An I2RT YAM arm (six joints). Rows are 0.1 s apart.
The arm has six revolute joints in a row. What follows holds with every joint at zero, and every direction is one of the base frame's.
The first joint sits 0.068 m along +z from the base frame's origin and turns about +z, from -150 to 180 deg.
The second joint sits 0.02 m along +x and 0.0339 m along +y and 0.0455 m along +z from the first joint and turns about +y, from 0 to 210 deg.
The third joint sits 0.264 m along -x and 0.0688 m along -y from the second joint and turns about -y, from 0 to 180 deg.
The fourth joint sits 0.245 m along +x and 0.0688 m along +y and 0.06 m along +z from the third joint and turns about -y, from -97 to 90 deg.
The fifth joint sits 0.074 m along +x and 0.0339 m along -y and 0.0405 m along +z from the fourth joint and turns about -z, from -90 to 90 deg.
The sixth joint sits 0.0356 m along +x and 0.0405 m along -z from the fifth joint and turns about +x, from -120 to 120 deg.
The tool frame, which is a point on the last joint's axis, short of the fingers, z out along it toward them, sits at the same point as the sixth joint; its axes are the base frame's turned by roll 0, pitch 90 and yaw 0 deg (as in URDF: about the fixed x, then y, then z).
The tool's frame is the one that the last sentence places.
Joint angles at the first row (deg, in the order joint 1, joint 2, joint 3, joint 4, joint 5, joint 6):
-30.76 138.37 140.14 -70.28 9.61 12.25
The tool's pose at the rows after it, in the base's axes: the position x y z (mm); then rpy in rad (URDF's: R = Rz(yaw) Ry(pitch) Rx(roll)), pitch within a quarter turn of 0, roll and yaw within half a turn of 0:
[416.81, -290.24, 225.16, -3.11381, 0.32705, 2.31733]
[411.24, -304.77, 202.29, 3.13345, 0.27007, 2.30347]
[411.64, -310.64, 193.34, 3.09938, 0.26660, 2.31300]
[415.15, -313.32, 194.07, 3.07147, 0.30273, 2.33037]
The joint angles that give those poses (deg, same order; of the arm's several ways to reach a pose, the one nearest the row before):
-34.46 141.78 140.00 -70.26 5.63 12.14
-36.36 144.13 139.46 -70.06 2.63 11.25
-37.01 145.14 139.26 -68.66 0.36 10.09
-37.12 145.21 139.26 -66.30 -1.19 8.93

